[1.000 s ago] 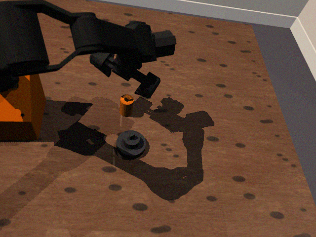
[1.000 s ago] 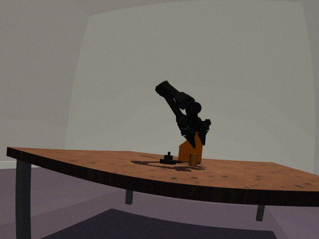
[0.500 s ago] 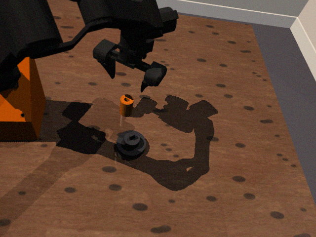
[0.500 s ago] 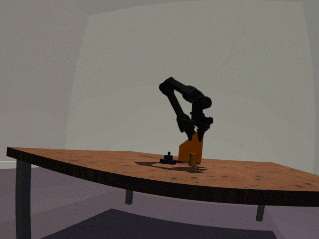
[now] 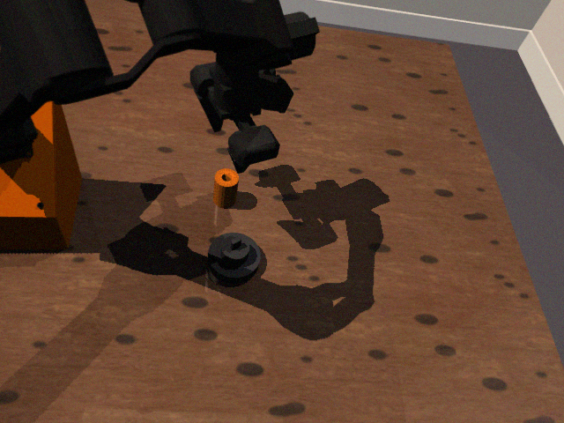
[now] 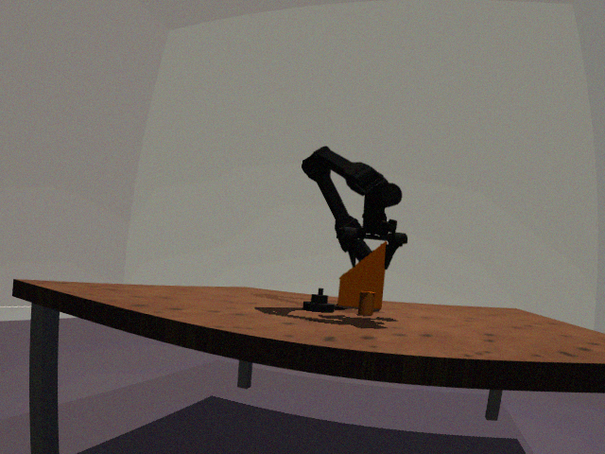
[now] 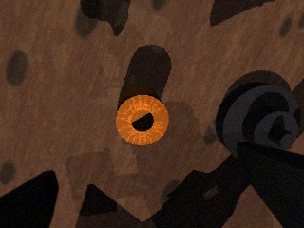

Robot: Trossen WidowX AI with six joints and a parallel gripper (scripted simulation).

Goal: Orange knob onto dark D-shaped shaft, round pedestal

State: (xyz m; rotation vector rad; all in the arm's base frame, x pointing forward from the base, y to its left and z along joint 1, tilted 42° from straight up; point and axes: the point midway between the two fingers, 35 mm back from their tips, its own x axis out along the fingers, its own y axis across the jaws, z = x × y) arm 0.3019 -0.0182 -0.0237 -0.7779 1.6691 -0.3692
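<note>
Now: gripper tip 9 cm above the knob. The rest, counted from my gripper tip: dark pedestal: 13 cm to the right, 9 cm below.
</note>
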